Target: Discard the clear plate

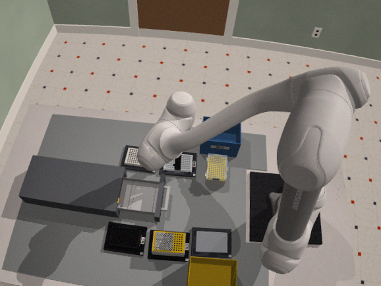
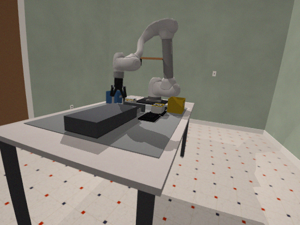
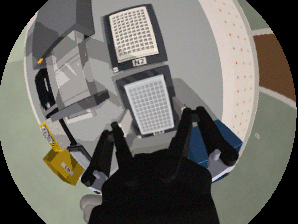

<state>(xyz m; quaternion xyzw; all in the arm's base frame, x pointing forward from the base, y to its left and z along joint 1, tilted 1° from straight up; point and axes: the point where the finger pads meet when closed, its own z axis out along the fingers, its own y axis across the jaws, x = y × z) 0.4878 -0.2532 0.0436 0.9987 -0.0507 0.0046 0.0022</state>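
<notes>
The clear well plate is 3 cm below my hand. Also, from my hand: nest (4 cm below); then blue bin (20 cm behind, 11 cm to the right, 1 cm below); then white plate (17 cm ahead, 3 cm to the right, 3 cm below).
</notes>
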